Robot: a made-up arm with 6 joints.
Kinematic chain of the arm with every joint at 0, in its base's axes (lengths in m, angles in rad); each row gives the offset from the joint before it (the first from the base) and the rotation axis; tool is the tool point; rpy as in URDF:
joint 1: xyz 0 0 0.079 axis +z
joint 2: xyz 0 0 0 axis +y
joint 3: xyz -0.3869 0 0.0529 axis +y
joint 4: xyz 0.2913 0 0.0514 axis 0.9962 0 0.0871
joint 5: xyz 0 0 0 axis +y
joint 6: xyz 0.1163 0 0.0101 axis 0.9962 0 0.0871
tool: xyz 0 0 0 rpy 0 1.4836 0
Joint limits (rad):
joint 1: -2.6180..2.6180
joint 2: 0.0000..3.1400
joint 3: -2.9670..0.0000
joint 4: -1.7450..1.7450
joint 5: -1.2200..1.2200
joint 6: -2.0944..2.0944
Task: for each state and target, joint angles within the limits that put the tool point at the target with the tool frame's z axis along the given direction. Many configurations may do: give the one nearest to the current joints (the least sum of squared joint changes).
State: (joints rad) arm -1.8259 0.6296 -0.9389 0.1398 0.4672 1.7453
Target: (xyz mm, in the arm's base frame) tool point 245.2 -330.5 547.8 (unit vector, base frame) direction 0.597 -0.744 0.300
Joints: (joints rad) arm -0.9465 1.4545 -1.4272 -0.2014 -0.2501 1.7453
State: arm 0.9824 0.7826 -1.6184 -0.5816 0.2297 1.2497
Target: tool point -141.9 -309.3 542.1 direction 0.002 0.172 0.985
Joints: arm 1.1632 0.0019 -1.3031 -1.2426 -0.0701 1.2497
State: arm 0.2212 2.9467 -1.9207 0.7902 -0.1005 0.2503
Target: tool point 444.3 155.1 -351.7 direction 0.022 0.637 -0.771
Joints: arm 0.1807 3.1381 -1.6037 1.6350 0.6735 0.2503
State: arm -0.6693 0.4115 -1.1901 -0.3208 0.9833 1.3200
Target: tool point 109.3 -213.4 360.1 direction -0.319 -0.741 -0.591
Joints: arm -0.7136 1.1743 -0.9075 -0.9604 1.2180 1.3200
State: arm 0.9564 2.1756 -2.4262 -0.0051 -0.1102 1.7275
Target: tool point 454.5 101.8 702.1 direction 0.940 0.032 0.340
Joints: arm 0.2772 1.9278 -2.6965 -0.4519 0.5451 1.7275
